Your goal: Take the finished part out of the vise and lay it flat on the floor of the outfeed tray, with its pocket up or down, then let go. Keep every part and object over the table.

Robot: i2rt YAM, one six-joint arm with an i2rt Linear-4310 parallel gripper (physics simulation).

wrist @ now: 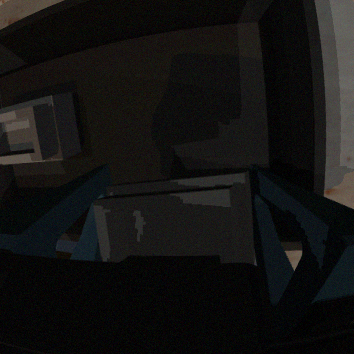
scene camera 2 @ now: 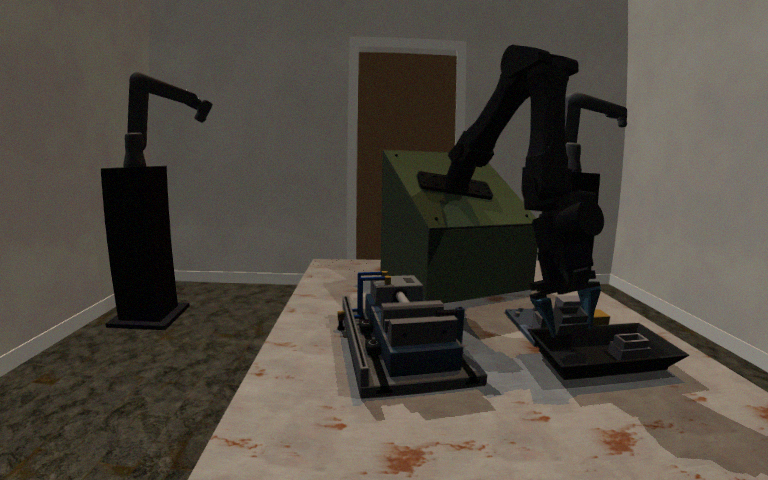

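Pixels of known places: gripper, between the fingertips: (wrist: 178,175) (scene camera 2: 572,333); arm's base, origin of its link: (scene camera 2: 454,186).
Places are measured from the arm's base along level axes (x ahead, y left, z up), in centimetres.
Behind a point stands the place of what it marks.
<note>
My gripper (scene camera 2: 572,324) @(x 45.3, y 9.6, z -21.4 cm) (wrist: 178,175) @(x 45.3, y 9.6, z -21.4 cm) is shut on the grey finished part (scene camera 2: 568,315) @(x 45.4, y 8.2, z -18.0 cm) (wrist: 177,225) @(x 44.0, y 9.3, z -19.1 cm), one blue finger on either side. It holds the part low at the back left of the black outfeed tray (scene camera 2: 620,369) @(x 53.8, y 14.1, z -24.3 cm) (wrist: 292,100) @(x 47.9, y 4.1, z -23.3 cm) in the scene view. The tray's walls hide the part's lower edge, and I cannot tell whether it touches the tray floor. The vise (scene camera 2: 425,360) @(x 49.7, y -17.1, z -22.0 cm), with a blue body and grey jaws, stands on its base to the left; no part shows in its jaws.
Another grey part with an open pocket (scene camera 2: 629,346) @(x 50.1, y 18.5, z -22.5 cm) (wrist: 47,127) @(x 48.6, y 17.4, z -22.7 cm) sits in the tray, right of the held part in the scene view. A blue-grey plate (scene camera 2: 518,320) @(x 29.0, y 7.2, z -25.5 cm) and a yellow block (scene camera 2: 600,317) @(x 38.1, y 20.8, z -22.1 cm) are behind the tray. The green arm stand (scene camera 2: 481,260) @(x 12.3, y 4.0, z -16.7 cm) is at the back.
</note>
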